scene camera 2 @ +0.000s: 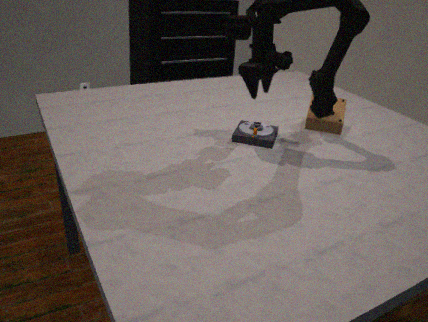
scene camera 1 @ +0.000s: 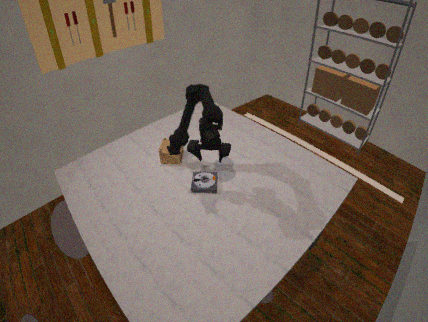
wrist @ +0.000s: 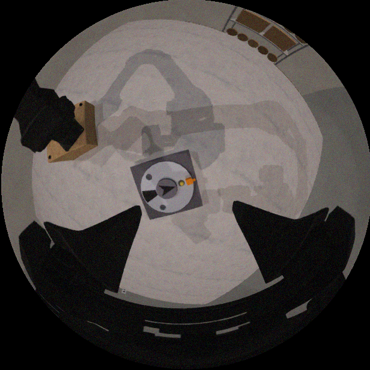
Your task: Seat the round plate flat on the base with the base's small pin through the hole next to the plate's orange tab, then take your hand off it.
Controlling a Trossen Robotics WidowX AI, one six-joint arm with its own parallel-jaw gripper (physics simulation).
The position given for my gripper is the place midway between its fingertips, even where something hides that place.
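Visible to me: my gripper (scene camera 2: 260, 95), which the wrist view shows too, the gripper (wrist: 187, 208). A round plate (wrist: 166, 169) and a dark square base (wrist: 183, 158) are also visible.
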